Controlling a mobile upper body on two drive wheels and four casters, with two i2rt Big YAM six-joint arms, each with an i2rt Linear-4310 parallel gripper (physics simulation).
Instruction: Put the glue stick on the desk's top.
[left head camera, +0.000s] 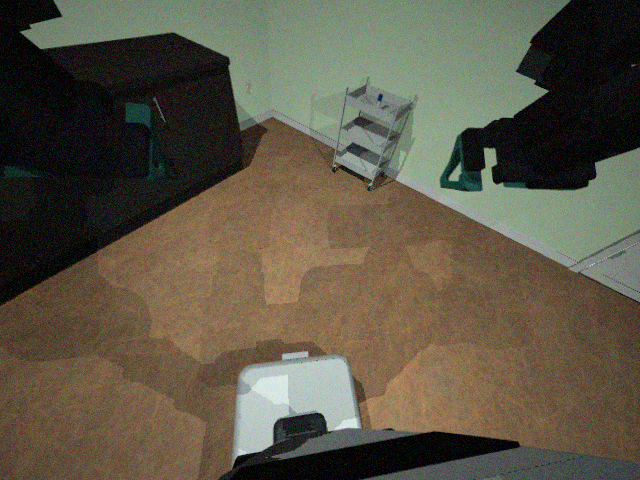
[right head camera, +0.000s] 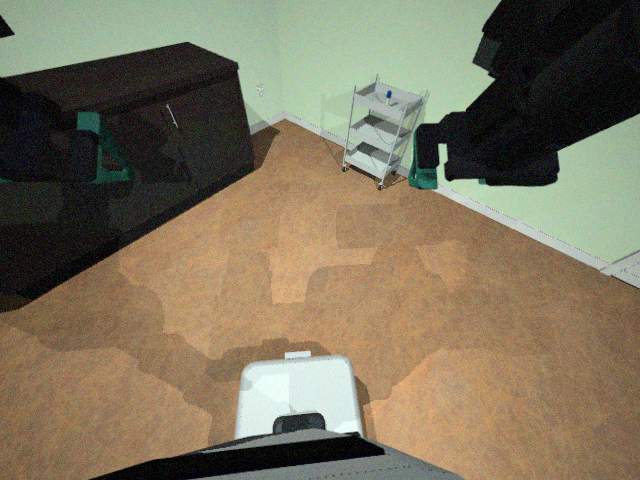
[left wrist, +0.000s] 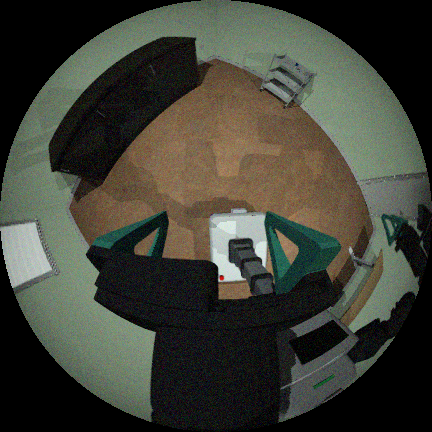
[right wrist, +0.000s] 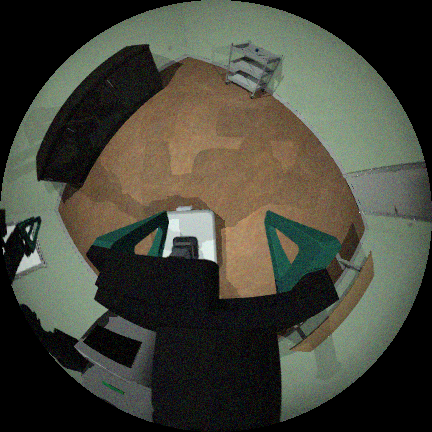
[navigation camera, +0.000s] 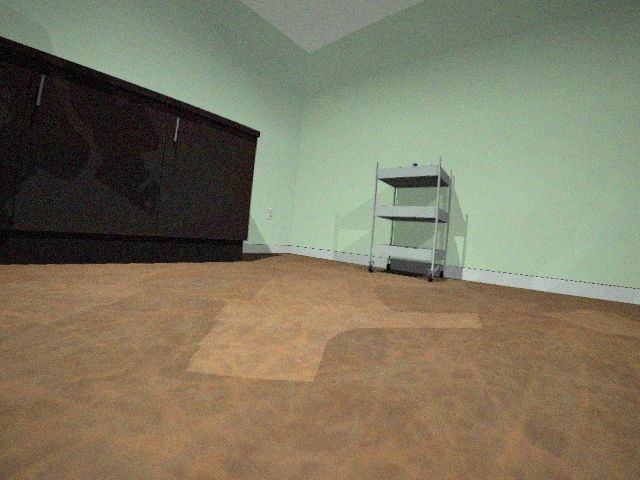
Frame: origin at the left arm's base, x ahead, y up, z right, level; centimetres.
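Where they show: left gripper, between the fingertips: (left head camera: 122, 170) (right head camera: 92, 174) (left wrist: 216, 216) (right wrist: 36, 217); right gripper, between the fingertips: (left head camera: 472, 182) (right head camera: 444, 180) (left wrist: 386, 215) (right wrist: 216, 215).
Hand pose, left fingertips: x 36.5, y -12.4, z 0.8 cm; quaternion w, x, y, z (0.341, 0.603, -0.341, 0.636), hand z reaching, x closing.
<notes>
Each offset is from my left fingertips to the centre of the thing. "*": to the spot under its first point. Level surfaces: height alone.
The glue stick, small with a blue cap {dz +96.4, dx +161.3, dy -56.6 cm} (left head camera: 379, 97) (right head camera: 388, 95) (left wrist: 297, 64) (right wrist: 257, 50) (navigation camera: 415, 164), stands in the top tray of a grey three-tier cart {* dz +86.0, dx +156.6, dy -57.0 cm} (left head camera: 367, 105) (navigation camera: 405, 172) by the wall. The desk's wooden top {dy -56.6 cm} (left wrist: 372, 286) (right wrist: 367, 277) shows at the lower right of both wrist views, partly hidden there; the desk does not show in the head views or the navigation view. My left gripper (left head camera: 87, 173) (left wrist: 216, 216) is open and empty, far from the cart. My right gripper (right head camera: 454, 181) (right wrist: 216, 215) is open and empty, also far from it.
A long dark cabinet (left head camera: 201, 113) (right head camera: 211, 124) (navigation camera: 206, 175) stands along the wall at the left. My white base (left head camera: 325, 387) (right head camera: 325, 387) is at the bottom centre of the head views. A door (left wrist: 395, 195) (right wrist: 395, 190) is at the right and a window (left wrist: 25, 255) at the left.
</notes>
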